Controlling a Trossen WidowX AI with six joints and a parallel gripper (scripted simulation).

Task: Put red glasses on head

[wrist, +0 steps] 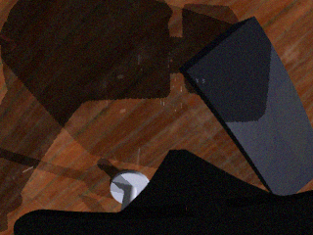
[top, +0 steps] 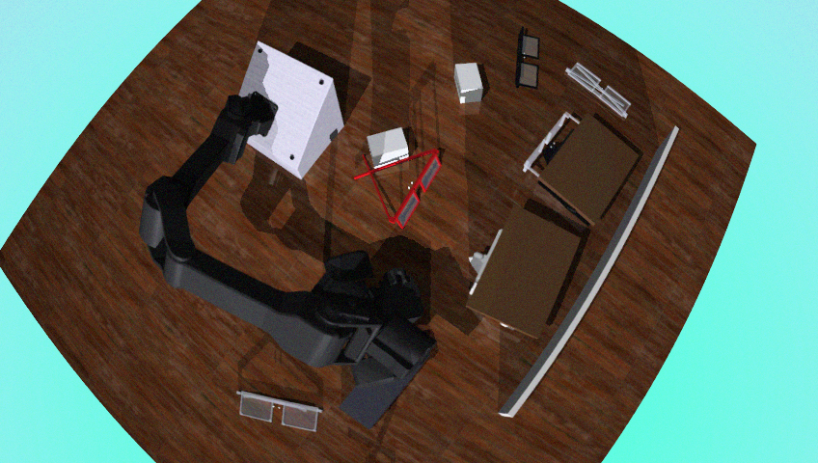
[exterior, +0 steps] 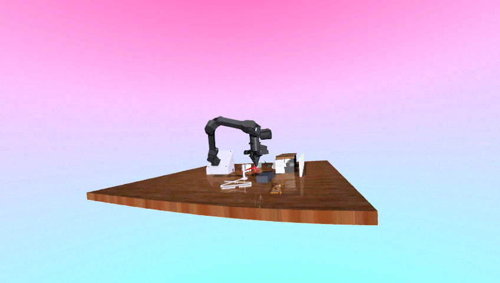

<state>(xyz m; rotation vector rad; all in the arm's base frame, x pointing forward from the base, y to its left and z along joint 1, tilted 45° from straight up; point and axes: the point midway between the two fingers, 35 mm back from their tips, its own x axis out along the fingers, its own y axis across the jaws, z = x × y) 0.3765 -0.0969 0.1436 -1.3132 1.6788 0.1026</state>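
The dark grey box is 7 cm ahead of my gripper tip, 5 cm to the right of it and 5 cm below it. Also, from my gripper tip: small white stand: 7 cm behind, 3 cm to the right, 4 cm below; then white panel: 25 cm ahead, 31 cm to the left, 1 cm below.
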